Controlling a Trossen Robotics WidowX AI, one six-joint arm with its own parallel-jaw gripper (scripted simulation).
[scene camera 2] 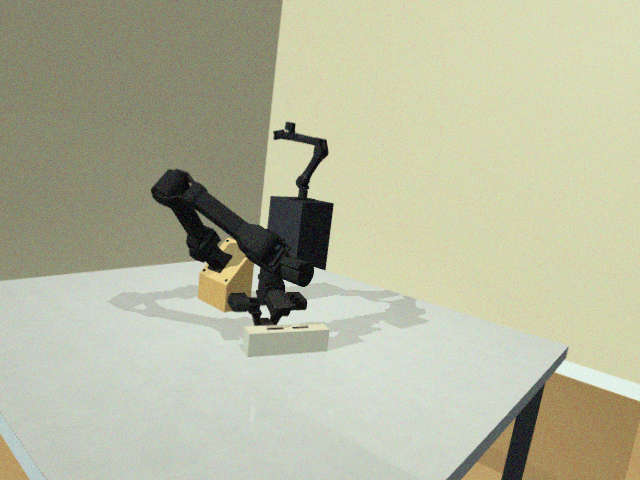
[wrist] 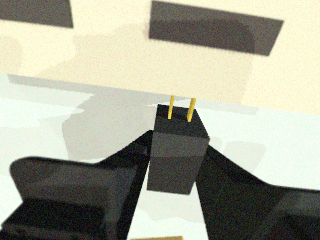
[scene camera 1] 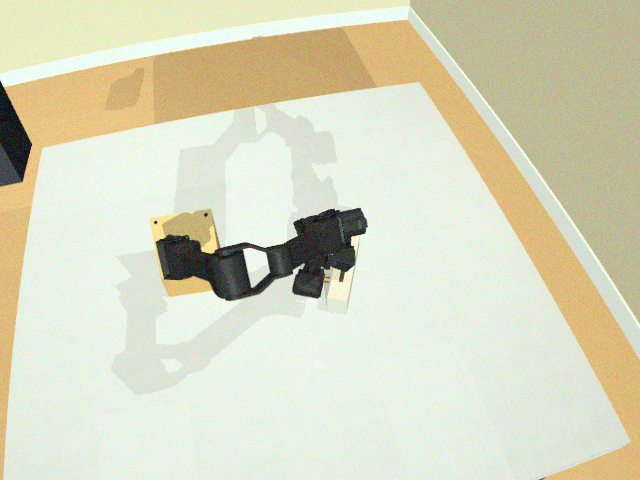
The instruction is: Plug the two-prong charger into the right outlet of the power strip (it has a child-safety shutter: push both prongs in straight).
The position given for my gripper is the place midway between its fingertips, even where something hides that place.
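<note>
In scene camera 2 I find my gripper [scene camera 2: 264,333], and it is holding a grey charger. The wrist view shows the gripper too [wrist: 171,137]. Scene camera 1 gives me another sight of my gripper [scene camera 1: 312,280].
</note>
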